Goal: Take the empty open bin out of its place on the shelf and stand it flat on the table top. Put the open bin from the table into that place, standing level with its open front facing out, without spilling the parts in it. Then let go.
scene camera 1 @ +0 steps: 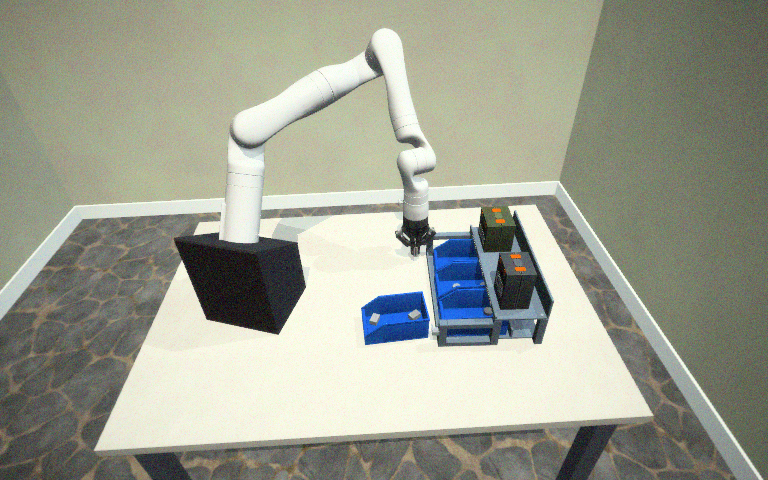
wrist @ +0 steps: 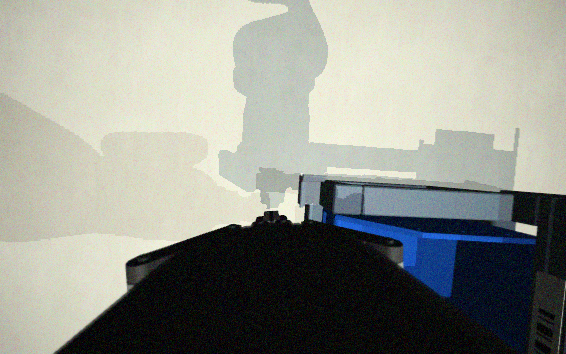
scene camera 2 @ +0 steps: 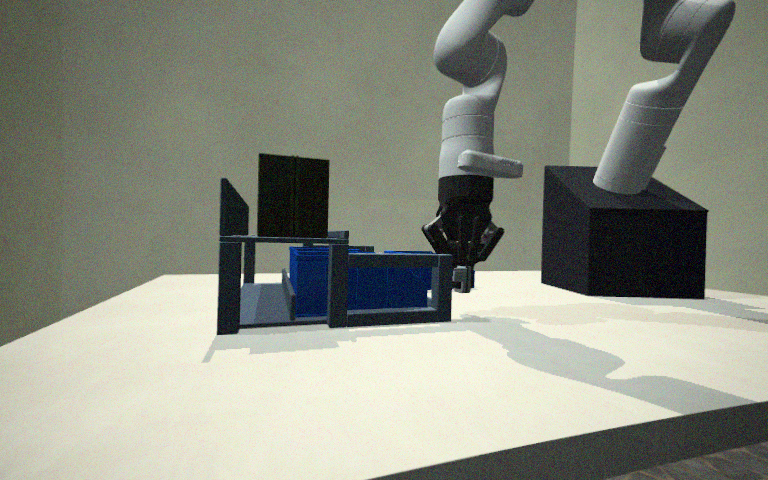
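Pixels of known places: gripper, fingertip midpoint: point(scene camera 1: 415, 254) point(wrist: 271, 221) point(scene camera 2: 461, 292); arm's base at its link origin: point(scene camera 1: 240, 240) point(scene camera 2: 616, 185).
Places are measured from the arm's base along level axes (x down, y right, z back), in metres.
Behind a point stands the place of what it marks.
The shelf point(scene camera 1: 464, 323) {y 0.129, x 0.149, z -0.583 m} point(scene camera 2: 338, 285) {y -0.253, x 0.185, z -0.636 m} point(wrist: 310, 190) {y -0.232, x 0.178, z -0.483 m} holds a row of blue open bins. Its far-end bin point(scene camera 1: 459, 249) {y -0.212, x 0.191, z -0.595 m} point(scene camera 2: 387, 285) {y -0.215, x 0.190, z -0.569 m} point(wrist: 435, 265) {y -0.159, x 0.224, z -0.659 m} shows no parts inside. The middle bin point(scene camera 1: 459, 271) {y -0.105, x 0.187, z -0.588 m} and the near bin point(scene camera 1: 467, 297) {y 0.006, x 0.181, z -0.603 m} show small parts. Another blue open bin point(scene camera 1: 396, 330) {y 0.126, x 0.188, z -0.412 m} stands flat on the table point(scene camera 1: 339, 390) {y 0.279, x 0.233, z -0.282 m} point(scene camera 2: 226, 407) {y -0.425, x 0.233, z -0.719 m} in front of the shelf, its open front turned away from it, with two grey parts inside. My gripper point(scene camera 1: 415, 252) {y -0.195, x 0.203, z -0.456 m} point(scene camera 2: 464, 279) {y -0.195, x 0.203, z -0.456 m} point(wrist: 271, 221) {y -0.195, x 0.203, z -0.456 m} is shut and empty, pointing down just outside the shelf's front, near the far-end bin. It hides part of that bin in the wrist view.
A green box point(scene camera 1: 497, 230) {y -0.130, x 0.051, z -0.685 m} and a dark grey box point(scene camera 1: 515, 283) {y 0.094, x 0.039, z -0.697 m} stand on the shelf's upper board, behind the bins. The raised back panel point(scene camera 2: 233, 209) {y -0.190, x 0.099, z -0.760 m} is behind them. The arm's black base point(scene camera 1: 237, 283) {y 0.103, x 0.057, z -0.013 m} point(scene camera 2: 645, 249) {y -0.089, x 0.139, z -0.021 m} stands across the table from the shelf.
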